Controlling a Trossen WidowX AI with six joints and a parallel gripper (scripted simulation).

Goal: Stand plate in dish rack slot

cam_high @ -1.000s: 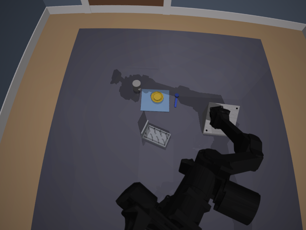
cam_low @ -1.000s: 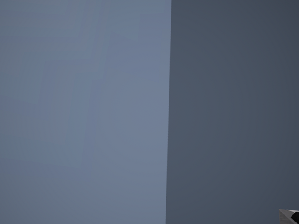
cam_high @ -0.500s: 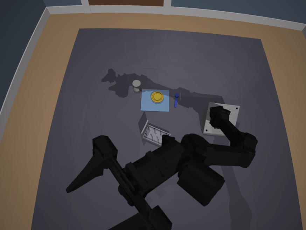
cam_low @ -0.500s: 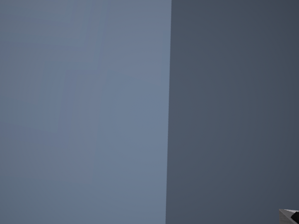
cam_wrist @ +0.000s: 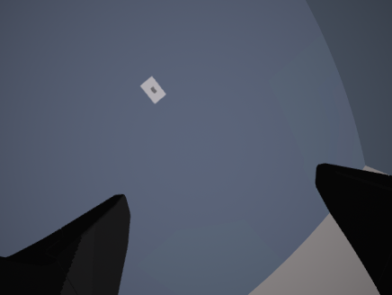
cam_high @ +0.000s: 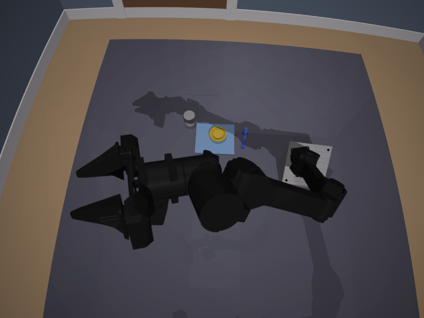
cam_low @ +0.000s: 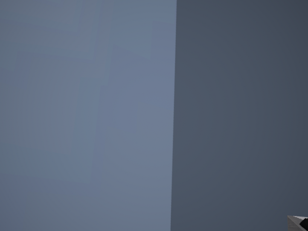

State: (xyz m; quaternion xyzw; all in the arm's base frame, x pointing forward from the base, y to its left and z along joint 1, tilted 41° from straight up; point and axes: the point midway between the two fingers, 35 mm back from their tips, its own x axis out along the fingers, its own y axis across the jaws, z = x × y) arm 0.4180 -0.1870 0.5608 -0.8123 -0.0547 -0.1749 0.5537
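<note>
The yellow plate is 55 cm below my gripper tip, 37 cm to the right of it and 27 cm behind it. From my gripper tip the other things lie so: light blue mat 56 cm below, 36 cm to the right, 26 cm behind; then grey dish rack 54 cm below, 24 cm behind, 16 cm to the right; then white cup 54 cm below, 45 cm to the right, 16 cm behind.
</note>
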